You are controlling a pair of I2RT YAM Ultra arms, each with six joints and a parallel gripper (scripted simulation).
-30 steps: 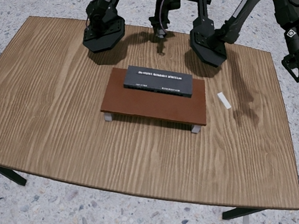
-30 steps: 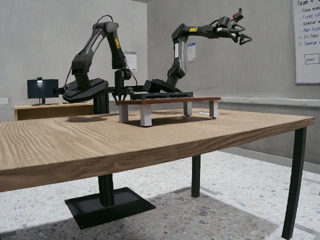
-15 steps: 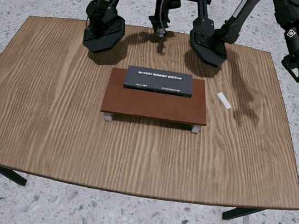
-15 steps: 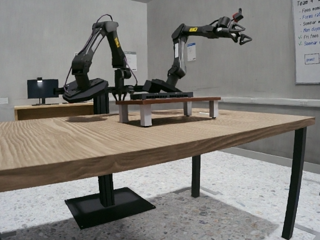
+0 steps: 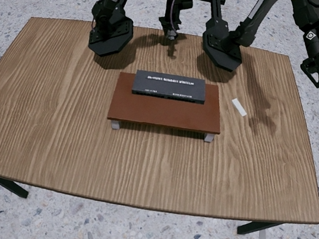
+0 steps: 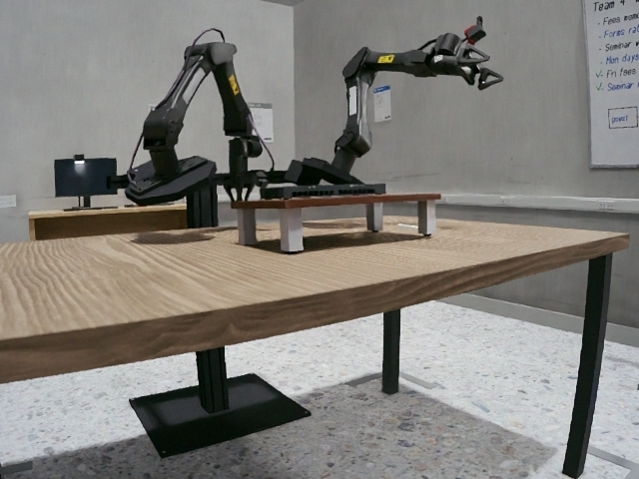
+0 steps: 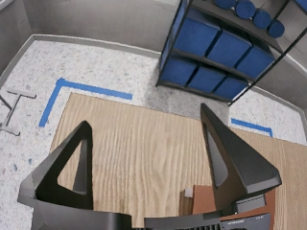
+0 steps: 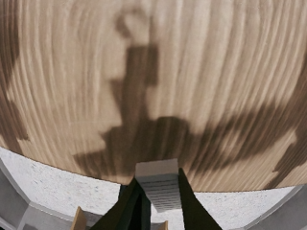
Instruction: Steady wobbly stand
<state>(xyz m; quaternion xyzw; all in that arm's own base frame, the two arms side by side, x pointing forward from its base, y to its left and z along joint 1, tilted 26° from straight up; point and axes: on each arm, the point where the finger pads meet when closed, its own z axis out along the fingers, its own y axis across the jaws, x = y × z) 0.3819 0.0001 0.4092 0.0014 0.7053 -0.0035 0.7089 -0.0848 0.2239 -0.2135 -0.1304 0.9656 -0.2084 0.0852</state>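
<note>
Now: the network switch 390 mm ahead of my right hand, 20 mm to the left of it and 40 mm above it. The rest, counted from my right hand: brown stand: 450 mm ahead, 20 mm to the left, 20 mm below.
</note>
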